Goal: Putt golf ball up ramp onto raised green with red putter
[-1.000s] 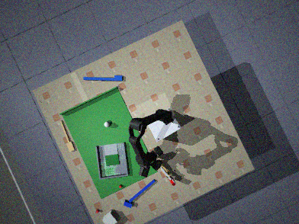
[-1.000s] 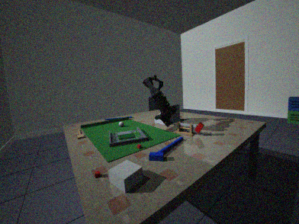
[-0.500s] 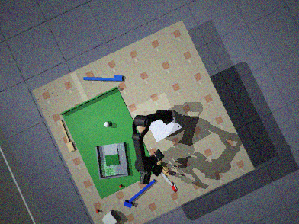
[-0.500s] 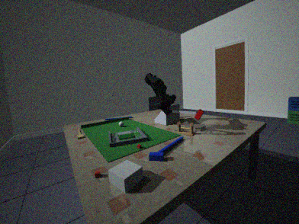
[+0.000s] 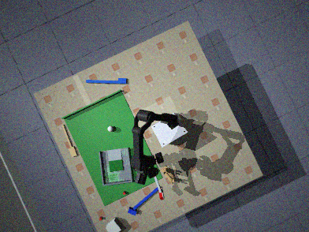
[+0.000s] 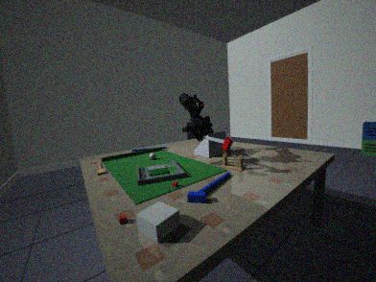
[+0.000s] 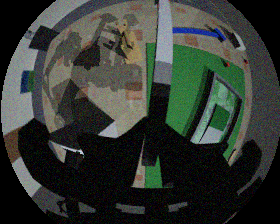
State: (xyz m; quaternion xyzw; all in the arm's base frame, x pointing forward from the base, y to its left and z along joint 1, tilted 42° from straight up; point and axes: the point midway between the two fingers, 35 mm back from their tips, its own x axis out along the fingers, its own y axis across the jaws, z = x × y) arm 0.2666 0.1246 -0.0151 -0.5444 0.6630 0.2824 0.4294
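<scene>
My gripper tip is 3 cm short of the red putter, 11 cm to the right of it and 2 cm below it. Also, from my gripper tip: white cube: 51 cm ahead, 29 cm to the left, 11 cm below; white golf ball: 14 cm ahead, 33 cm to the right, 11 cm below; green mat: 21 cm ahead, 20 cm to the right, 13 cm below.
</scene>
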